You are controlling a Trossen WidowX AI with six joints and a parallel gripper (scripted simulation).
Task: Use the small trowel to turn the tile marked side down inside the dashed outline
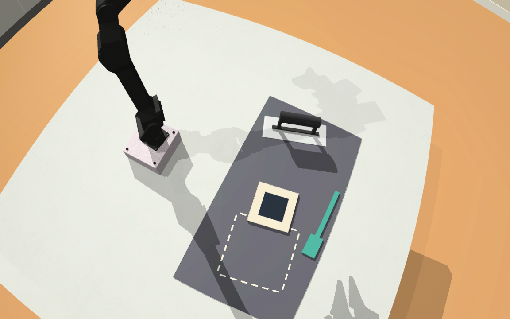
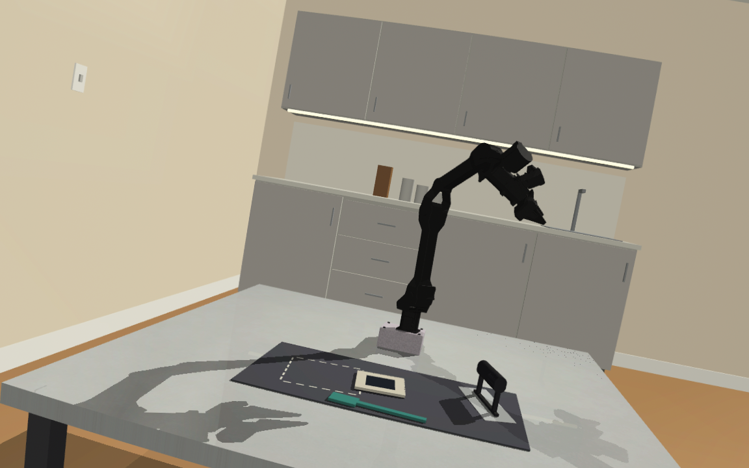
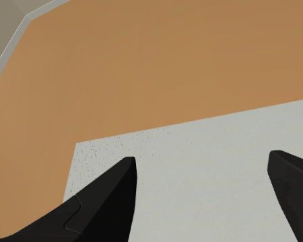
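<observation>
My gripper tip is now 420 mm above the black-handled float, 260 mm short of it and 60 mm to the left of it. The rest, counted from my gripper tip: cream tile 450 mm below, 340 mm ahead, 300 mm to the right; teal long-handled tool 490 mm ahead, 450 mm below, 280 mm to the right; dark mat 470 mm below, 350 mm ahead, 280 mm to the right.
</observation>
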